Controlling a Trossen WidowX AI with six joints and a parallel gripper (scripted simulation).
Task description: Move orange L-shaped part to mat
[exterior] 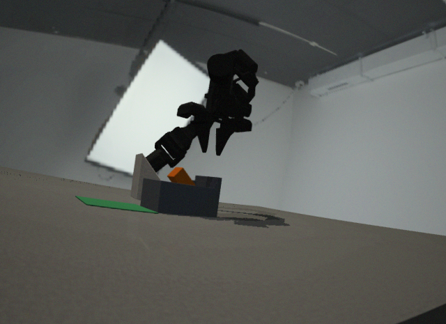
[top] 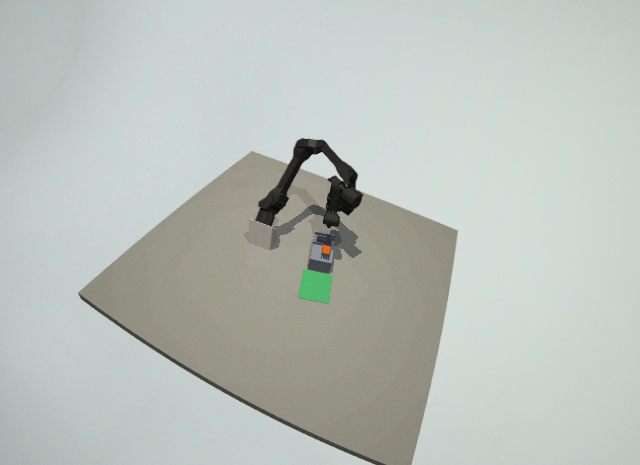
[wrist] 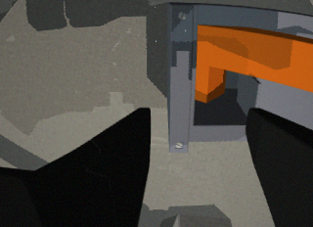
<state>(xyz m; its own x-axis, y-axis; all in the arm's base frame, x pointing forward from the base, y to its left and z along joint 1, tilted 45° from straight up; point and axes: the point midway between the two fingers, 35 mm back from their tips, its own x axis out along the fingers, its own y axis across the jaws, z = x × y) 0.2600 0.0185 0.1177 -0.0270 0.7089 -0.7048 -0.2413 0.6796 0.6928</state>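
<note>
My gripper tip is now 40 mm to the left of the orange L-shaped part and 100 mm above it. From my gripper tip the other things lie so: green mat: 50 mm ahead, 220 mm to the right, 160 mm below.
</note>
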